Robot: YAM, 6 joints.
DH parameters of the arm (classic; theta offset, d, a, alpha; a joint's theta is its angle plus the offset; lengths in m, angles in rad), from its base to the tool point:
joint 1: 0 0.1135 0.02 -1.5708
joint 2: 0 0 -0.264 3.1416
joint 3: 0.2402 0 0.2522 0
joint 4: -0.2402 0 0.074 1.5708
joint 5: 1.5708 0 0 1.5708
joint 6: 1.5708 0.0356 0 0
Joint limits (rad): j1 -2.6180..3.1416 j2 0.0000..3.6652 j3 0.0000..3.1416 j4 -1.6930..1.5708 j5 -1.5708..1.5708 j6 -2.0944..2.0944
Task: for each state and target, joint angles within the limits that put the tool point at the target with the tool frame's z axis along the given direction. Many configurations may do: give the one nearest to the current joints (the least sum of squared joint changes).
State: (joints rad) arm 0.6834 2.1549 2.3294 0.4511 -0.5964 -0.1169
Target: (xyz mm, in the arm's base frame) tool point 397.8 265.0 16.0 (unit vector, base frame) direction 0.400 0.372 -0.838
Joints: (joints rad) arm 0.5808 2.4860 1.5254 -0.0390 -0.0916 -0.1169
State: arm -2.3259 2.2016 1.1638 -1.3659 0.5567 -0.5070
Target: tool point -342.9 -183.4 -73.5 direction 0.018 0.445 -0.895
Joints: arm -2.6160 2.6985 1.5631 -0.6961 0.3855 -0.5070
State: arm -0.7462 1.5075 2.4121 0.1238 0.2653 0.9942
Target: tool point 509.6 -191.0 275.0 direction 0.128 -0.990 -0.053
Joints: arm -0.2991 2.3392 2.0315 0.1804 1.1400 0.9942
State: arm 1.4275 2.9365 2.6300 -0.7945 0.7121 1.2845
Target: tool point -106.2 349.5 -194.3 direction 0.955 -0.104 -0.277
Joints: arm 1.9487 3.4172 2.3403 -1.5119 1.0149 1.2845
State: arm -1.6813 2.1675 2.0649 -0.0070 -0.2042 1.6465
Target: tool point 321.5 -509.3 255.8 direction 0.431 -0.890 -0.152
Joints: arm -1.0008 2.5739 2.4014 0.0189 0.1176 1.6465
